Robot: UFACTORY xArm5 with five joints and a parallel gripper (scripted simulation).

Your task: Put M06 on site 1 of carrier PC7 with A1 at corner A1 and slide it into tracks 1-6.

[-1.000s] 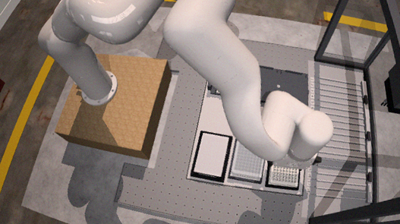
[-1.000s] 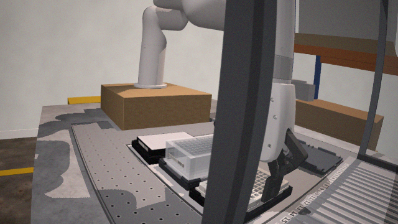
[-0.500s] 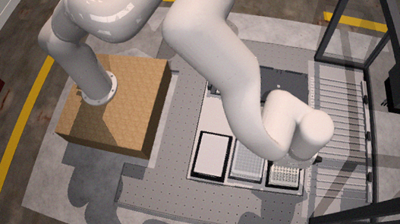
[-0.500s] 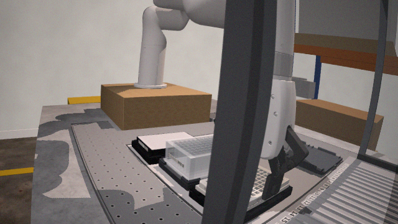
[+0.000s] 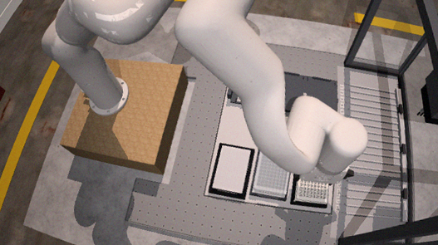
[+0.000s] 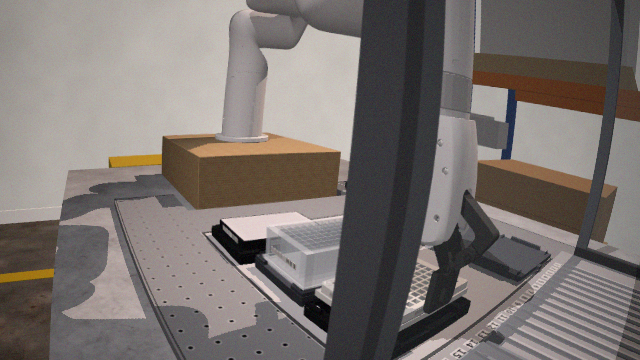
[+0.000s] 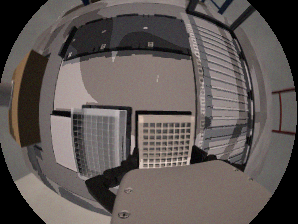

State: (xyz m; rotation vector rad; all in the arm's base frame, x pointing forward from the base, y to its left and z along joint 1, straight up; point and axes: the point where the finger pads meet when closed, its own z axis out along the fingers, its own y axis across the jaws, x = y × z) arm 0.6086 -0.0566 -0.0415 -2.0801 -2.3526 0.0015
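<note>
My gripper is now 40 mm above the plate nest S3. The rest, counted from my hand: white 96-well plate M06: 10 mm below; then carrier PC7: 250 mm to the left, 130 mm behind, 30 mm below.
</note>
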